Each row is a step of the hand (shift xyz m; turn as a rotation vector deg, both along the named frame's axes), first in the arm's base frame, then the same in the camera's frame.
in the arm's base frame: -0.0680 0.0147 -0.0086 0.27 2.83 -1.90
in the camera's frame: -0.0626 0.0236 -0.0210 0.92 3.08 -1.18
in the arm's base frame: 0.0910 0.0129 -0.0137 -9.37 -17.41 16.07
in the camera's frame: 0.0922 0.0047 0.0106 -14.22 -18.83 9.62
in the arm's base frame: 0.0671 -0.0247 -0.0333 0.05 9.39 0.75
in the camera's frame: 0.0715 -0.0258 -0.0211 0.49 9.04 2.62
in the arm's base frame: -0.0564 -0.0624 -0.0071 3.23 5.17 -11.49
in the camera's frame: -0.0569 -0.0533 -0.0324 6.33 6.74 -9.15
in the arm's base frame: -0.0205 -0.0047 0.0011 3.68 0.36 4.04
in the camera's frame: -0.0204 -0.0025 -0.0046 2.57 -0.79 4.77
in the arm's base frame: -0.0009 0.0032 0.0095 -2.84 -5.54 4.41
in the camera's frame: -0.0030 0.0015 0.0095 -4.21 -5.88 2.42
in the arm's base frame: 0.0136 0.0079 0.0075 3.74 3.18 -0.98
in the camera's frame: 0.0118 0.0048 0.0119 4.07 2.86 0.57
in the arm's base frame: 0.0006 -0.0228 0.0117 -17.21 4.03 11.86
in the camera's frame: -0.0039 -0.0244 0.0067 -19.31 3.77 8.11
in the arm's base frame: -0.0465 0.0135 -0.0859 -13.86 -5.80 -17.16
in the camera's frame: -0.0226 0.0339 -0.0898 -9.50 -1.02 -20.71
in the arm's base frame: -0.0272 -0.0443 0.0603 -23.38 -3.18 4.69
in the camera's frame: -0.0443 -0.0510 0.0422 -23.97 -1.29 -1.59
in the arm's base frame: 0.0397 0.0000 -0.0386 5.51 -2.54 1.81
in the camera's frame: 0.0480 0.0024 -0.0275 4.70 -3.43 2.49
